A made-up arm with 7 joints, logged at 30 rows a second.
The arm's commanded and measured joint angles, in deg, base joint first. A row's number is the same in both.
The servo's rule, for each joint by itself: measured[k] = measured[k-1] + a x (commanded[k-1-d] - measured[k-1]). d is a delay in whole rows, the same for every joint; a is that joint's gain. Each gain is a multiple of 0.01, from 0.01 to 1. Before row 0 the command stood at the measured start. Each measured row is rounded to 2 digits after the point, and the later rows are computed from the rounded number. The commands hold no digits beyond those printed.
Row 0, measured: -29.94 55.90 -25.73 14.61 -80.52 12.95 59.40
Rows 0 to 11, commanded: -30.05 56.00 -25.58 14.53 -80.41 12.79 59.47; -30.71 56.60 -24.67 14.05 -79.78 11.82 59.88; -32.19 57.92 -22.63 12.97 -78.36 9.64 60.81; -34.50 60.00 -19.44 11.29 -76.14 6.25 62.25; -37.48 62.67 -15.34 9.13 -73.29 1.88 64.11; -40.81 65.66 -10.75 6.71 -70.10 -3.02 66.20; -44.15 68.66 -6.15 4.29 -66.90 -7.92 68.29; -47.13 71.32 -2.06 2.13 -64.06 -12.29 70.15; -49.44 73.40 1.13 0.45 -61.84 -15.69 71.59; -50.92 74.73 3.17 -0.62 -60.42 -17.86 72.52; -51.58 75.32 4.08 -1.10 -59.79 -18.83 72.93; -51.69 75.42 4.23 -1.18 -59.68 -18.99 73.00
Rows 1 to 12, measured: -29.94 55.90 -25.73 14.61 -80.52 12.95 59.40; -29.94 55.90 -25.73 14.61 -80.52 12.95 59.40; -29.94 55.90 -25.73 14.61 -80.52 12.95 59.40; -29.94 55.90 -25.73 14.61 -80.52 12.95 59.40; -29.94 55.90 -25.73 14.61 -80.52 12.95 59.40; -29.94 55.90 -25.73 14.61 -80.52 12.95 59.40; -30.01 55.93 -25.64 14.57 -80.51 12.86 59.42; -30.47 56.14 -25.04 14.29 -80.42 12.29 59.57; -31.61 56.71 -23.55 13.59 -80.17 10.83 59.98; -33.52 57.76 -21.00 12.37 -79.69 8.31 60.73; -36.13 59.33 -17.49 10.65 -78.92 4.77 61.85; -39.22 61.36 -13.31 8.56 -77.86 0.49 63.29
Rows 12 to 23, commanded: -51.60 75.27 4.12 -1.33 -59.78 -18.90 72.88; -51.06 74.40 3.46 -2.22 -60.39 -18.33 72.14; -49.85 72.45 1.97 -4.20 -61.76 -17.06 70.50; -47.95 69.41 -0.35 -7.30 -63.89 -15.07 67.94; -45.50 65.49 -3.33 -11.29 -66.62 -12.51 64.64; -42.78 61.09 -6.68 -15.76 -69.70 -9.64 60.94; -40.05 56.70 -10.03 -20.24 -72.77 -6.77 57.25; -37.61 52.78 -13.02 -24.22 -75.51 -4.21 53.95; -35.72 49.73 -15.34 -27.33 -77.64 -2.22 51.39; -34.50 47.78 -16.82 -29.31 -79.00 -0.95 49.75; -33.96 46.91 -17.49 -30.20 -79.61 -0.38 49.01; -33.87 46.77 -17.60 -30.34 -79.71 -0.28 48.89
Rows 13 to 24, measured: -42.47 63.70 -8.87 6.30 -76.54 -4.14 64.94; -45.55 66.14 -4.65 4.09 -75.04 -8.62 66.66; -48.12 68.46 -1.07 2.16 -73.46 -12.51 68.29; -49.97 70.47 1.56 0.69 -71.90 -15.45 69.69; -51.03 72.02 3.12 -0.26 -70.45 -17.31 70.76; -51.47 73.11 3.81 -0.75 -69.16 -18.23 71.50; -51.56 73.80 4.00 -1.06 -68.03 -18.60 71.96; -51.23 73.99 3.67 -1.67 -67.11 -18.45 72.02; -50.32 73.50 2.62 -3.01 -66.47 -17.69 71.52; -48.76 72.19 0.78 -5.28 -66.16 -16.25 70.34; -46.61 70.05 -1.77 -8.47 -66.22 -14.19 68.46; -44.08 67.18 -4.81 -12.33 -66.64 -11.69 65.98
